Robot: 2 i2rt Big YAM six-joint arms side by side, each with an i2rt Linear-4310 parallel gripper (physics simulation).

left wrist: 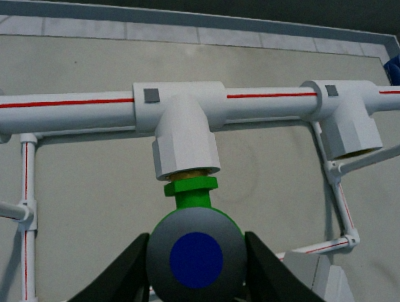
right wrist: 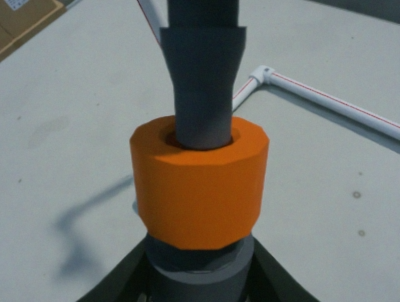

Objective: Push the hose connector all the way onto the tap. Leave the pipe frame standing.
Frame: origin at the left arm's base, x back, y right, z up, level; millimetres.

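Where they show: left gripper, fingertip midpoint: (left wrist: 197,244); right gripper, fingertip midpoint: (right wrist: 199,249).
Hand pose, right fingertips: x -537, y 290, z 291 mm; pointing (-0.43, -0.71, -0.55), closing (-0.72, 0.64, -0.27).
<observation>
Things, the pixels of their top centre, and the offset from my right fingertips. "*": a spot on its surface instead.
- green tap at its top centre: (left wrist: 198,209) dx -71, dy -20, dz +114 mm
- tap's dark grey spout at a spot on its surface: (right wrist: 204,85) * dx -26, dy -1, dz +62 mm
- orange hose connector at its top centre: (right wrist: 152,176) dx -7, dy +1, dz +54 mm
- second white tee outlet at a spot on its surface: (left wrist: 350,132) * dx -111, dy +85, dz +119 mm
The green tap (left wrist: 192,197) juts from a white tee on the pipe frame (left wrist: 70,112) (right wrist: 330,100); its round grey top has a blue centre. My left gripper (left wrist: 197,244) is shut on the tap's round top, one finger on each side. In the right wrist view the tap's dark grey spout (right wrist: 204,85) points down, its tip just inside the opening of the orange hose connector (right wrist: 200,200). Much of the spout shows above the orange rim. My right gripper (right wrist: 199,249) is shut on the connector's grey collar, below the orange part. How deep the tip sits is hidden.
A second white tee outlet (left wrist: 350,132) is right of the tap. Lower frame pipes (left wrist: 27,175) lie below the top pipe. A blue object (left wrist: 394,70) shows at the right edge. A cardboard box (right wrist: 30,22) is at the top left of the right wrist view.
</observation>
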